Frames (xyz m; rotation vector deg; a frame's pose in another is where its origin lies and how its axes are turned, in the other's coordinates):
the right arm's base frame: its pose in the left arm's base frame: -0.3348 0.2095 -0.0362 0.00 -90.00 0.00
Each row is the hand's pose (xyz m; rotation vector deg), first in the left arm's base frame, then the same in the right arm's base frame.
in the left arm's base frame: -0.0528 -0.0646 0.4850 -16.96 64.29 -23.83
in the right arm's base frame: 0.5212 -0.2741 -0.2820 -37.71 151.60 -6.35
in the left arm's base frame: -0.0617 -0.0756 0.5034 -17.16 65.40 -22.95
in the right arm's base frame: 0.5396 -0.2851 -0.2731 -37.20 152.81 -5.37
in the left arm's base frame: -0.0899 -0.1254 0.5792 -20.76 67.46 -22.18
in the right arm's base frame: 0.6154 -0.3349 -0.2449 -40.05 154.52 -1.32
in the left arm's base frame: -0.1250 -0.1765 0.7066 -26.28 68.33 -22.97
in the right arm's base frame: 0.7428 -0.3860 -0.2098 -46.02 154.43 3.09
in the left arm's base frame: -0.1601 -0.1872 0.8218 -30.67 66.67 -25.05
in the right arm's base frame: 0.8580 -0.3967 -0.1747 -51.78 151.68 5.22
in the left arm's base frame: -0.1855 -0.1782 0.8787 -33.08 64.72 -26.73
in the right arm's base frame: 0.9149 -0.3877 -0.1493 -55.25 149.00 5.87
